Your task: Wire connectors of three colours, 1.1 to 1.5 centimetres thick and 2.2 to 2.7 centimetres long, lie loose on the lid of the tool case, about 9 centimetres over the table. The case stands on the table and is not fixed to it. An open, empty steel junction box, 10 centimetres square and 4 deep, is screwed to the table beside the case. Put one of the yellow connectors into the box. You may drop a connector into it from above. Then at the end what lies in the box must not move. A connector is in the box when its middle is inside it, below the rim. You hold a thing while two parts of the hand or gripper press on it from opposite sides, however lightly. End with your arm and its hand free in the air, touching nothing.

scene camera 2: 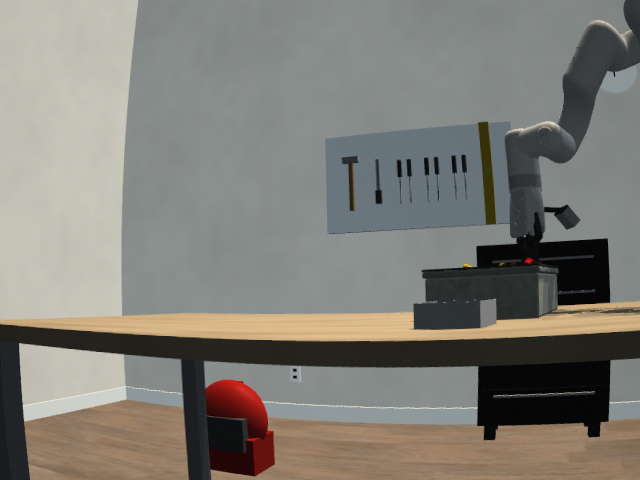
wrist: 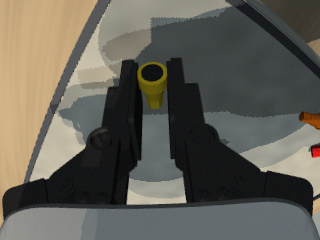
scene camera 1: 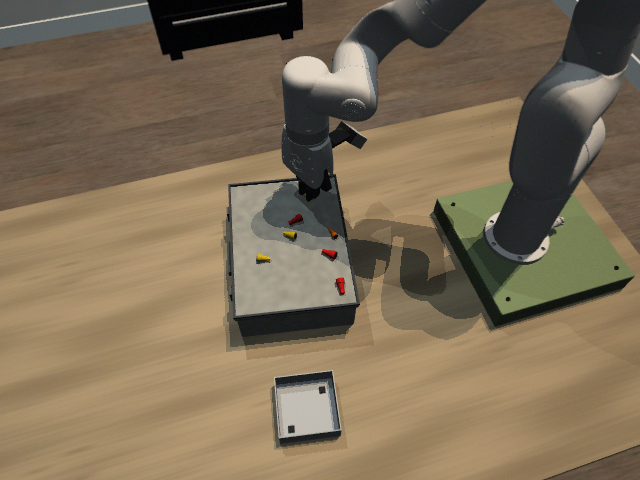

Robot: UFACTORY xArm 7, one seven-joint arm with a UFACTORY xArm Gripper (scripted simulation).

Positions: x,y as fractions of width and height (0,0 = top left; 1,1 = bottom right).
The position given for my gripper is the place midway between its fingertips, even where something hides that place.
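There is my gripper, which I see in the wrist view (0.48,0.34), in scene camera 1 (0.48,0.41) and in scene camera 2 (0.83,0.56). A tool case is visible too: I find it in scene camera 1 (0.46,0.61), in scene camera 2 (0.81,0.61), and also in the wrist view (0.78,0.29).
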